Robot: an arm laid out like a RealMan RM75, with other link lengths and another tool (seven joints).
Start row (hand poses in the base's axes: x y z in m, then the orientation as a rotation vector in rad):
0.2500, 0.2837, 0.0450, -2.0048, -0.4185, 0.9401
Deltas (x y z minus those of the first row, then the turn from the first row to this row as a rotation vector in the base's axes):
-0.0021, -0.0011, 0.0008, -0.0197, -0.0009, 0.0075
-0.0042, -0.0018, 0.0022, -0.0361, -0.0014, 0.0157
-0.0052, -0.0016, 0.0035, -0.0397, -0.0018, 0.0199
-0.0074, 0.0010, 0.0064, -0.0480, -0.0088, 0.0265
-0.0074, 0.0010, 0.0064, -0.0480, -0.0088, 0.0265
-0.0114, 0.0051, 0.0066, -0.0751, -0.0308, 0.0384
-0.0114, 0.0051, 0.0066, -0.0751, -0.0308, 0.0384
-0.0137, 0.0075, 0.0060, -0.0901, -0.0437, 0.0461
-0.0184, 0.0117, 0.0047, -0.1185, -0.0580, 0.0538
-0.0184, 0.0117, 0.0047, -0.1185, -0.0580, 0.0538
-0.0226, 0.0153, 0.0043, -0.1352, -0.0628, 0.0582
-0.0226, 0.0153, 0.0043, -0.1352, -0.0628, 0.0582
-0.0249, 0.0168, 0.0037, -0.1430, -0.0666, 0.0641
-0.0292, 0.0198, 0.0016, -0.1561, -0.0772, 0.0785
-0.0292, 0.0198, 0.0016, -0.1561, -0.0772, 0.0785
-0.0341, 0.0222, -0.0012, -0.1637, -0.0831, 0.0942
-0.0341, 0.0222, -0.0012, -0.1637, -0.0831, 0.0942
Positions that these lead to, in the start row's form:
0.2479, 0.2826, 0.0458, -2.0228, -0.4190, 0.9514
0.2458, 0.2819, 0.0472, -2.0376, -0.4213, 0.9622
0.2448, 0.2821, 0.0485, -2.0409, -0.4245, 0.9658
0.2426, 0.2847, 0.0514, -2.0520, -0.4320, 0.9663
0.2426, 0.2847, 0.0514, -2.0520, -0.4320, 0.9663
0.2386, 0.2888, 0.0516, -2.0881, -0.4460, 0.9624
0.2386, 0.2888, 0.0516, -2.0881, -0.4460, 0.9624
0.2363, 0.2912, 0.0510, -2.1084, -0.4554, 0.9601
0.2316, 0.2954, 0.0497, -2.1417, -0.4602, 0.9613
0.2316, 0.2954, 0.0497, -2.1417, -0.4602, 0.9613
0.2274, 0.2990, 0.0493, -2.1593, -0.4608, 0.9655
0.2274, 0.2990, 0.0493, -2.1593, -0.4608, 0.9655
0.2251, 0.3005, 0.0487, -2.1683, -0.4661, 0.9683
0.2208, 0.3035, 0.0466, -2.1853, -0.4822, 0.9715
0.2208, 0.3035, 0.0466, -2.1853, -0.4822, 0.9715
0.2159, 0.3059, 0.0438, -2.1946, -0.4995, 0.9782
0.2159, 0.3059, 0.0438, -2.1946, -0.4995, 0.9782

